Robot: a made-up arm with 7 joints. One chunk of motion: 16 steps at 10 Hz.
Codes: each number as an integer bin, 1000 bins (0 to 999) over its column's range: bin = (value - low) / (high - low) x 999, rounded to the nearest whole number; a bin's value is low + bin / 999 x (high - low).
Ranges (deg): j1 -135..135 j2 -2.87..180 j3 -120.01..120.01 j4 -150..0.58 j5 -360.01..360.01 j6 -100.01..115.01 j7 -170.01..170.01
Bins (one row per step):
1: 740 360 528 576 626 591 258
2: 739 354 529 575 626 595 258
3: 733 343 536 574 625 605 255
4: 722 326 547 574 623 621 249
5: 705 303 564 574 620 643 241
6: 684 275 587 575 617 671 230
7: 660 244 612 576 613 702 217
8: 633 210 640 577 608 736 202
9: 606 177 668 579 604 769 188
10: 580 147 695 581 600 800 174
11: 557 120 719 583 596 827 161
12: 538 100 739 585 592 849 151
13: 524 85 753 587 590 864 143
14: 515 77 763 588 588 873 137
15: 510 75 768 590 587 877 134
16: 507 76 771 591 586 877 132
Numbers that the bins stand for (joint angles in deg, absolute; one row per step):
1: 65.00 63.03 6.85 -63.18 91.17 27.19 -82.20
2: 64.73 61.93 7.09 -63.33 91.17 28.05 -82.20
3: 63.11 59.92 8.77 -63.48 90.45 30.21 -83.22
4: 60.14 56.81 11.41 -63.48 89.01 33.65 -85.26
5: 55.54 52.60 15.50 -63.48 86.85 38.39 -87.98
6: 49.86 47.47 21.02 -63.33 84.69 44.41 -91.73
7: 43.38 41.79 27.03 -63.18 81.80 51.09 -96.15
8: 36.08 35.57 33.76 -63.03 78.20 58.40 -101.26
9: 28.78 29.53 40.48 -62.73 75.32 65.51 -106.02
10: 21.76 24.04 46.97 -62.43 72.43 72.18 -110.79
11: 15.54 19.10 52.74 -62.12 69.55 77.99 -115.21
12: 10.41 15.44 57.54 -61.82 66.67 82.72 -118.62
13: 6.62 12.69 60.91 -61.52 65.23 85.95 -121.34
14: 4.19 11.23 63.31 -61.37 63.79 87.89 -123.38
15: 2.84 10.86 64.51 -61.07 63.06 88.75 -124.40
16: 2.03 11.04 65.23 -60.92 62.34 88.75 -125.08

